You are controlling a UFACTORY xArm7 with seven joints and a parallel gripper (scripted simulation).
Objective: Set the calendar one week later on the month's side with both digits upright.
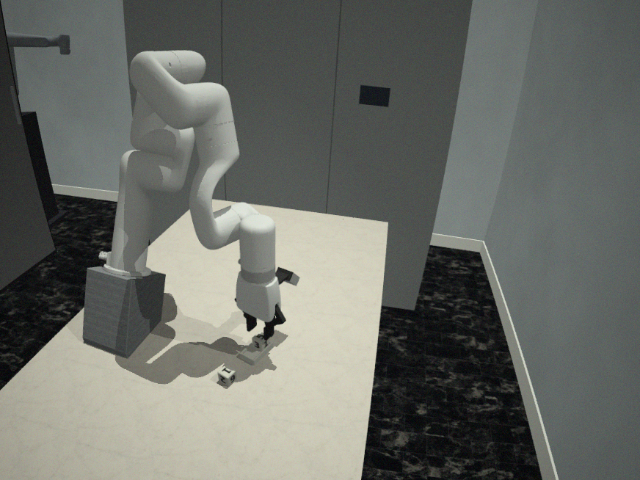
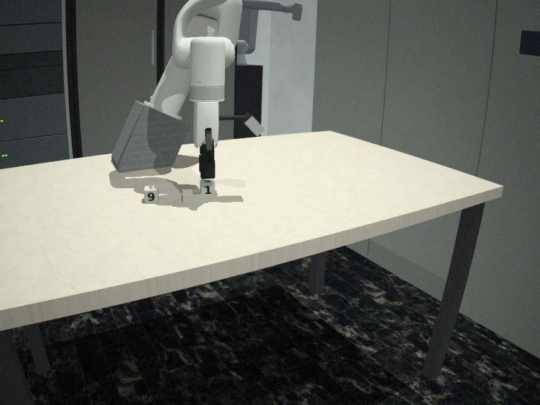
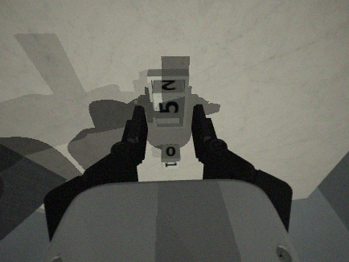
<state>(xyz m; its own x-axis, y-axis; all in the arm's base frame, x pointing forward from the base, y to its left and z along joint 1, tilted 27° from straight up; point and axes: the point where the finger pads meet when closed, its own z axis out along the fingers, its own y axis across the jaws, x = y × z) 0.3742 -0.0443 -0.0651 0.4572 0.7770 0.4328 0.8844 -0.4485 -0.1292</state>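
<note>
My gripper is now 6 cm past the digit cube, 11 cm to the left of it and 6 cm above it. The rest, counted from my hand: tray: 1 cm behind, 1 cm to the right, 7 cm below.
</note>
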